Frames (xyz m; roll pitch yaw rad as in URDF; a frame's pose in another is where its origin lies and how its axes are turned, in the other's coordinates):
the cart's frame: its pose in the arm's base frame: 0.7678 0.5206 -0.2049 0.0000 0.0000 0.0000
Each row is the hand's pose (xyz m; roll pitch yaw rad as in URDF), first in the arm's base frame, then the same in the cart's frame.
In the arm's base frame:
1: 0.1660 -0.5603 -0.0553 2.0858 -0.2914 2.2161
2: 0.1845 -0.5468 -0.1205 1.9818 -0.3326 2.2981
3: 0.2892 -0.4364 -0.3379 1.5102 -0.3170 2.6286
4: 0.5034 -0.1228 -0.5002 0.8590 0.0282 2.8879
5: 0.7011 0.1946 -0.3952 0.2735 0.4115 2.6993
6: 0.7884 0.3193 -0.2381 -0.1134 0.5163 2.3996
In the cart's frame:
1: -0.6018 -1.0809 0.1496 2.0858 -0.2914 2.2161
2: -0.5833 -1.0674 0.0844 1.9818 -0.3326 2.2981
3: -0.4786 -0.9570 -0.1330 1.5102 -0.3170 2.6286
4: -0.2644 -0.6434 -0.2953 0.8590 0.0282 2.8879
5: -0.0667 -0.3260 -0.1903 0.2735 0.4115 2.6993
6: 0.0206 -0.2013 -0.0332 -0.1134 0.5163 2.3996

